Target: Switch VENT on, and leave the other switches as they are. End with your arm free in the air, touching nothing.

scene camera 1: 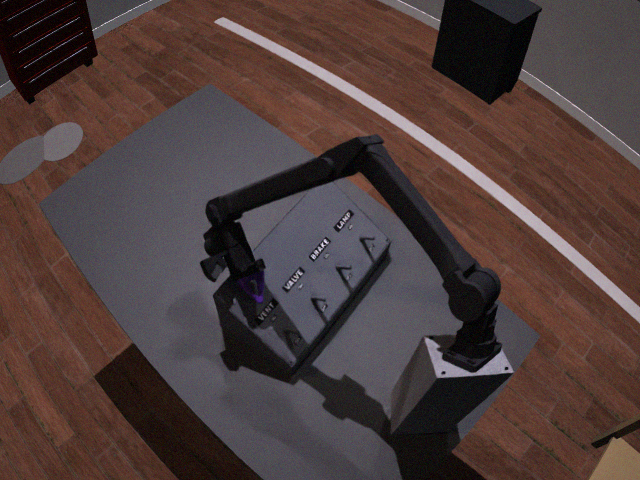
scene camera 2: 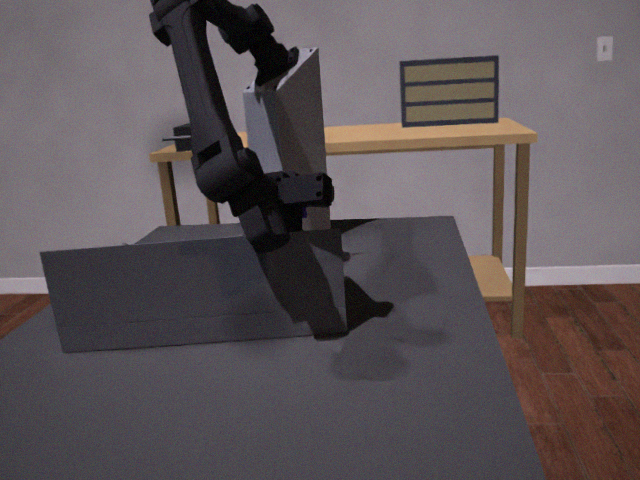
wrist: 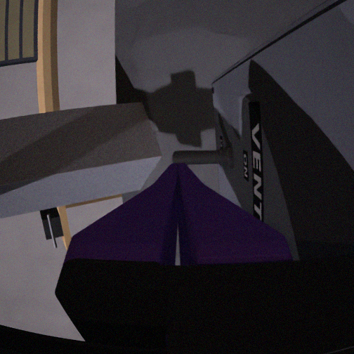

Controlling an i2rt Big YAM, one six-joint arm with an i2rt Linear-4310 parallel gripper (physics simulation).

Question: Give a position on a grey sloped switch panel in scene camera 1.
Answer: At 324, 229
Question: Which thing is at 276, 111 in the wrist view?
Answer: A grey sloped switch panel.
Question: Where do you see a grey sloped switch panel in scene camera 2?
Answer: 210, 290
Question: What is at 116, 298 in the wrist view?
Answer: My gripper.
